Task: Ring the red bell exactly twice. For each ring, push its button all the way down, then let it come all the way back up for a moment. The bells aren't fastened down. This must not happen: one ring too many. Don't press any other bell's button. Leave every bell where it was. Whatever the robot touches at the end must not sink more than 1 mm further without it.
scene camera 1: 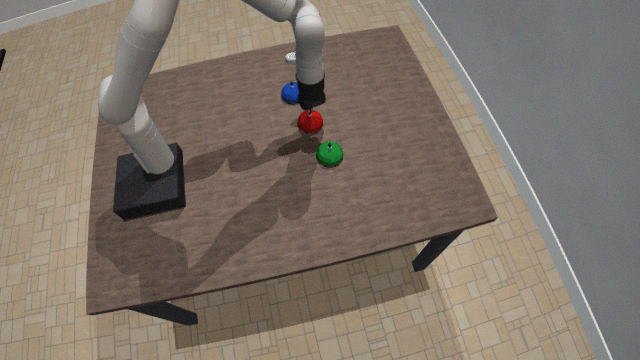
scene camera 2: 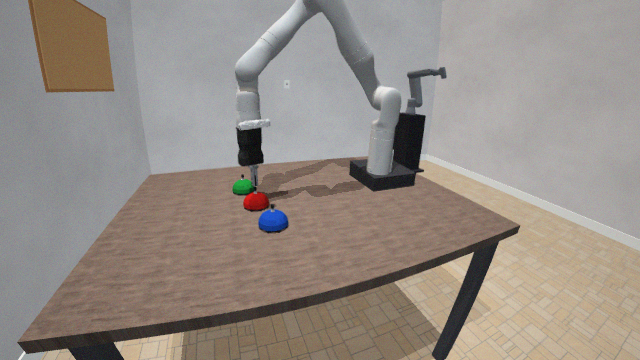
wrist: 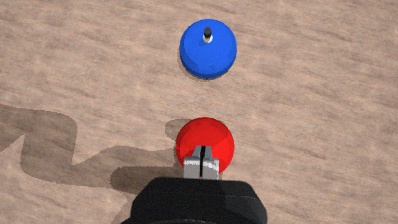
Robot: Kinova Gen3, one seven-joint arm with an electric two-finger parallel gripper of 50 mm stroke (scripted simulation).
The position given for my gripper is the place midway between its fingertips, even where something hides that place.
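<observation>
Visible: a blue bell (wrist: 204, 55) and a red bell (wrist: 204, 131). My gripper (scene camera 2: 254, 185) (wrist: 203, 155) is visible both in scene camera 2 and in the wrist view.
</observation>
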